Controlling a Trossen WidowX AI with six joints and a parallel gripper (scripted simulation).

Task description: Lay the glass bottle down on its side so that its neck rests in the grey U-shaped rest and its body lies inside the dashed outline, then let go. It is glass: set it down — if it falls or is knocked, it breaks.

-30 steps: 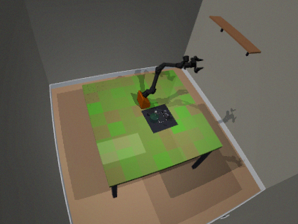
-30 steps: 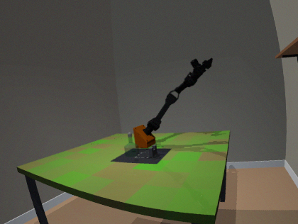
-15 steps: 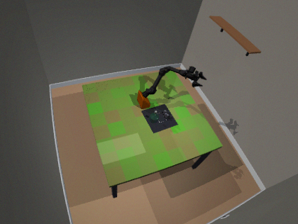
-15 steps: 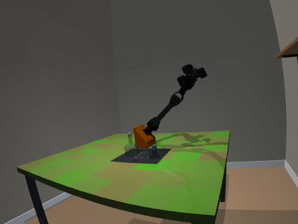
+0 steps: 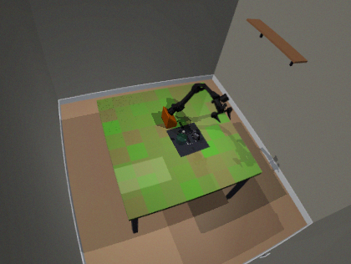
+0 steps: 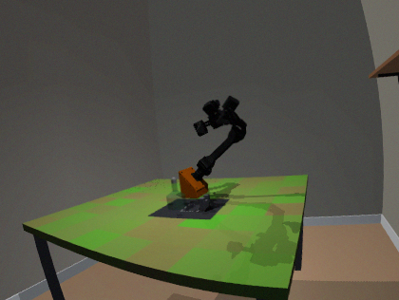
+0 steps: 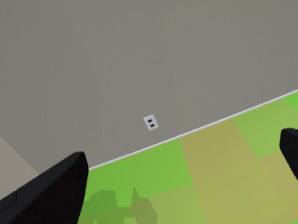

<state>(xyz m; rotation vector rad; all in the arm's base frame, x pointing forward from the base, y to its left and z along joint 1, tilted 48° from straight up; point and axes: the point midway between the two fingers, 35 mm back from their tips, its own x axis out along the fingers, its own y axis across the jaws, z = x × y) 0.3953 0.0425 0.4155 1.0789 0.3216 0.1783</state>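
My gripper tip is 29 cm to the left of the green glass bottle, 29 cm above it and 12 cm past it. Round my gripper tip: dark mat 38 cm below, 21 cm to the right, 13 cm behind.
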